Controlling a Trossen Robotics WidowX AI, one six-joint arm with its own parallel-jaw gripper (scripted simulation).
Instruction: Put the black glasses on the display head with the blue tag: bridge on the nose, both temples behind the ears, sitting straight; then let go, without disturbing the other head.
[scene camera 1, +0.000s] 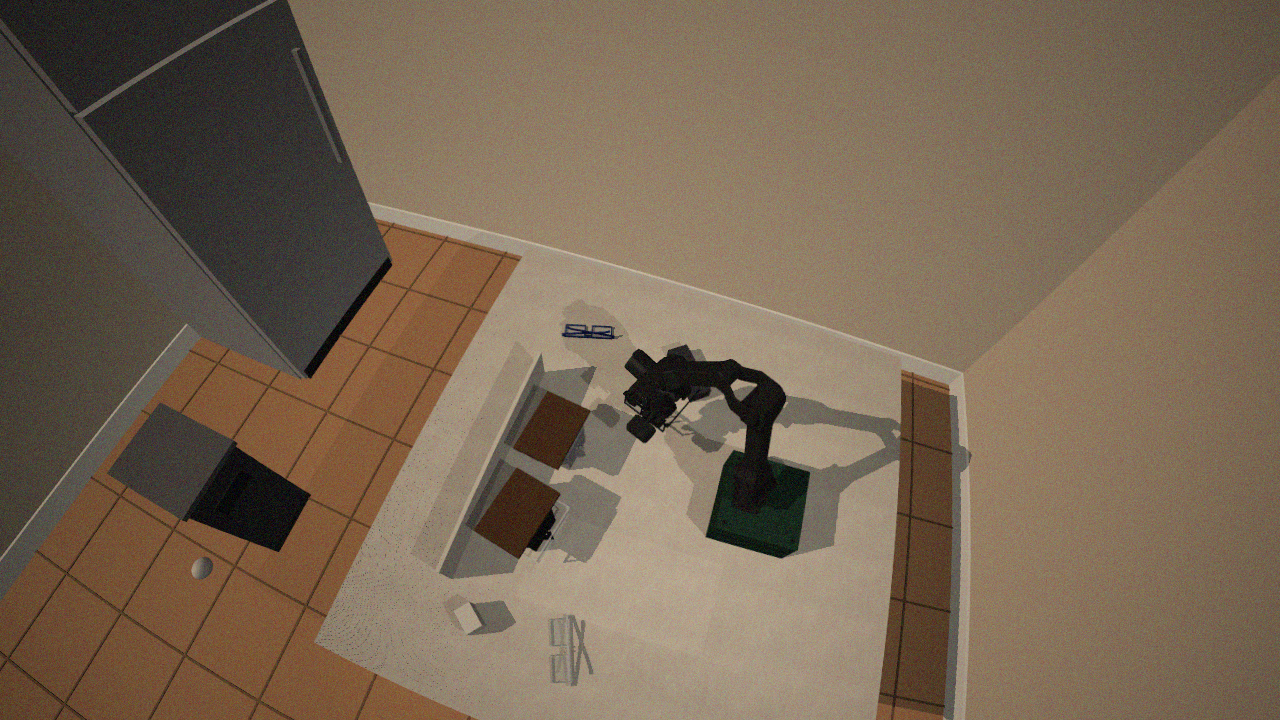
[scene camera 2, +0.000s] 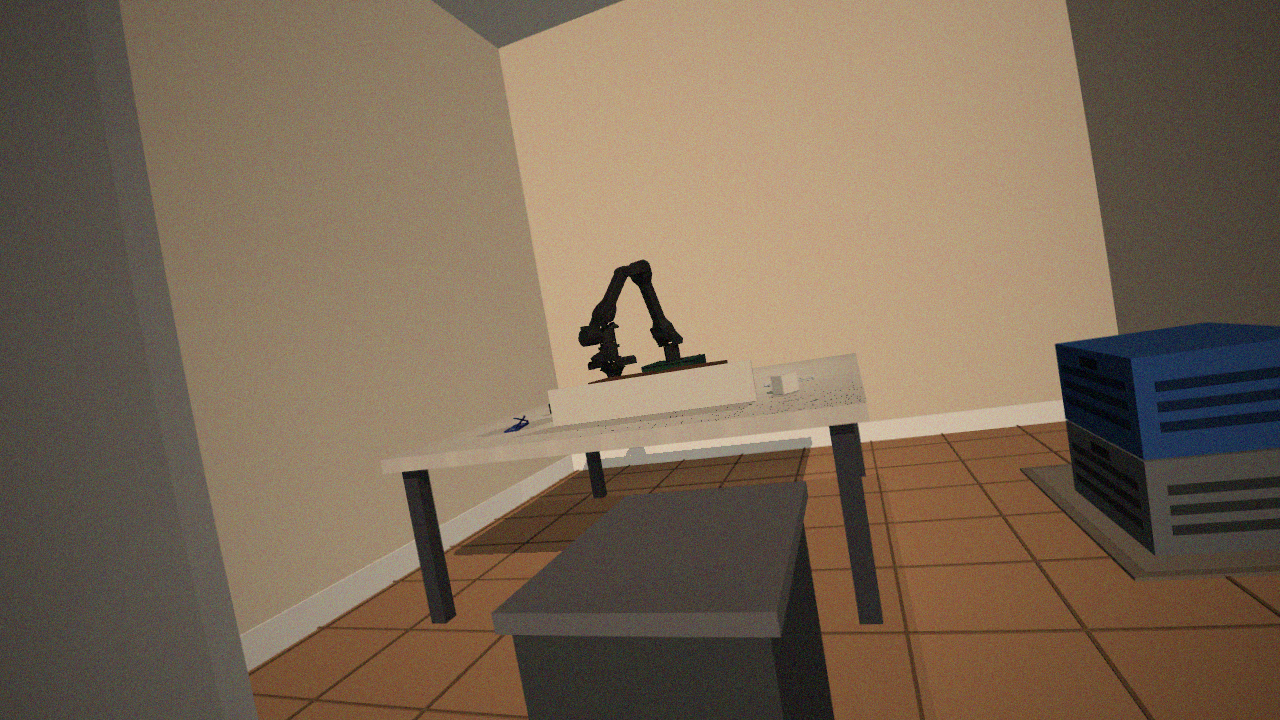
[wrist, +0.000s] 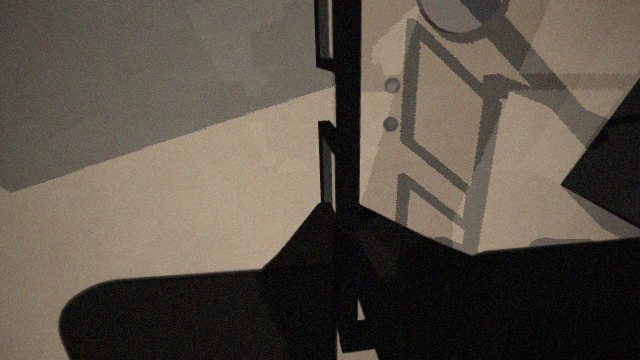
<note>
In view: the gripper (scene camera 1: 655, 422), a white backboard (scene camera 1: 448, 563) and a display head (scene camera 1: 555, 435).
The gripper also shows in scene camera 2 (scene camera 2: 615, 387) and in the wrist view (wrist: 335, 214).
</note>
